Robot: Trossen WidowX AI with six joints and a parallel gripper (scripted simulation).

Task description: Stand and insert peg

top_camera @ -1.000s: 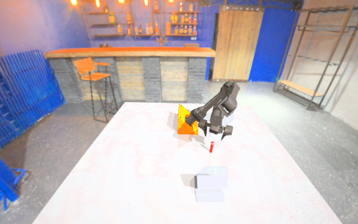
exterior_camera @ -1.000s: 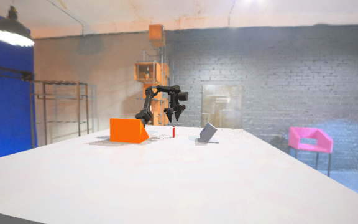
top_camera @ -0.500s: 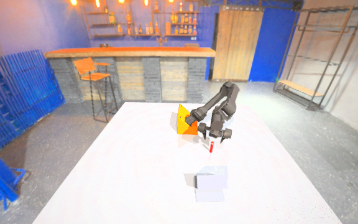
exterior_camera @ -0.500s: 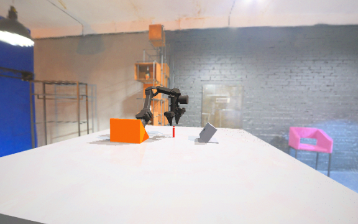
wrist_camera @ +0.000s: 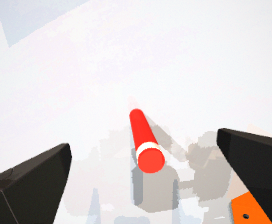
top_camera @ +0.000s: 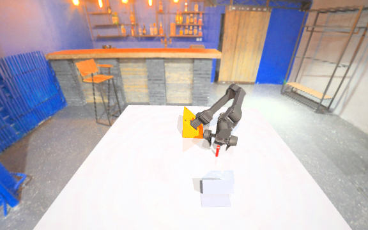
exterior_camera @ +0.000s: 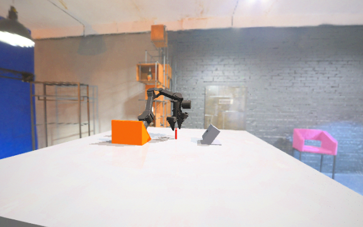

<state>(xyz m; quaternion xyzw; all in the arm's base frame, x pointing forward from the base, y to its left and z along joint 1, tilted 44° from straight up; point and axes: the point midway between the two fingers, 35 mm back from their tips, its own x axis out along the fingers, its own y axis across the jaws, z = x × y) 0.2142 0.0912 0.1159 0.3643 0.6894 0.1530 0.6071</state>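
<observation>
My gripper tip is 10 mm above the red peg. Also, from my gripper tip: grey sloped panel: 240 mm ahead, 40 mm to the right, 10 mm below.
</observation>
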